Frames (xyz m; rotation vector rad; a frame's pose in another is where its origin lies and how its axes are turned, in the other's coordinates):
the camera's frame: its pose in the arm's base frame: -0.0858 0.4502 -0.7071 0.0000 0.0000 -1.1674
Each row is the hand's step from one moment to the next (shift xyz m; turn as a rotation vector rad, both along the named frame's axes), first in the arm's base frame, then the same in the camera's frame.
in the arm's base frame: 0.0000 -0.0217 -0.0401 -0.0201 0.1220 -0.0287
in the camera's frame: 0.0200 -0.0085 -0.0401 -0.1201 0.0294 -0.0287
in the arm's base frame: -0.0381 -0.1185 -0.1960 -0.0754 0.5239 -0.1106
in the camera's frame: 0.0940 -0.0816 -0.1960 -0.5114 0.1363 -0.1106
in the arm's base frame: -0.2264 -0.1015 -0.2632 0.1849 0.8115 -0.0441
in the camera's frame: 0.0045 -0.2481 -0.2632 -0.6738 0.4886 -0.0441
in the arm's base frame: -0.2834 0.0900 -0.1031 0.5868 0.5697 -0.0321
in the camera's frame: -0.1940 -0.2253 -0.1031 -0.2936 0.7633 -0.0321
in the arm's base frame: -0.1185 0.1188 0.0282 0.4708 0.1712 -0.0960
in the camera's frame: -0.1558 -0.0624 0.0282 0.0274 0.5002 -0.0960
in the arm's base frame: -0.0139 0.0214 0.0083 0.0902 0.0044 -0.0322
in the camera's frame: -0.0251 -0.0044 0.0083 0.0314 0.0847 -0.0322
